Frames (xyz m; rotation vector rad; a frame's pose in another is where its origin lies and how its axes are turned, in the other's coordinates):
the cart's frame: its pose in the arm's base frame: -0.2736 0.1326 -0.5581 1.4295 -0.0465 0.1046
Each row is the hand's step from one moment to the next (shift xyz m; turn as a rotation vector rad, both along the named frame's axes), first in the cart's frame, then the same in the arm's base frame.
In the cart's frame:
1: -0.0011 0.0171 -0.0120 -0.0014 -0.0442 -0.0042
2: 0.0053 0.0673 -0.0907 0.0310 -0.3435 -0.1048
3: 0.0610 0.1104 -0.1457 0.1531 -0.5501 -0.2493
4: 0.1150 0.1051 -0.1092 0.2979 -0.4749 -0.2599
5: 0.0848 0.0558 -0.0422 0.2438 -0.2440 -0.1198
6: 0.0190 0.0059 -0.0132 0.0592 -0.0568 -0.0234
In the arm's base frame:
1: -0.0032 0.0142 0.0151 0.0029 -0.0020 -0.0443
2: -0.0043 0.0992 0.0540 0.0620 0.0580 -0.3503
3: 0.0451 0.1620 0.0941 0.1997 0.1780 -0.5627
4: 0.1005 0.1276 0.0991 0.3359 0.2052 -0.4763
5: 0.0774 0.0532 0.0571 0.2632 0.0959 -0.2342
6: 0.0179 0.0147 0.0058 0.0638 0.0180 -0.0537

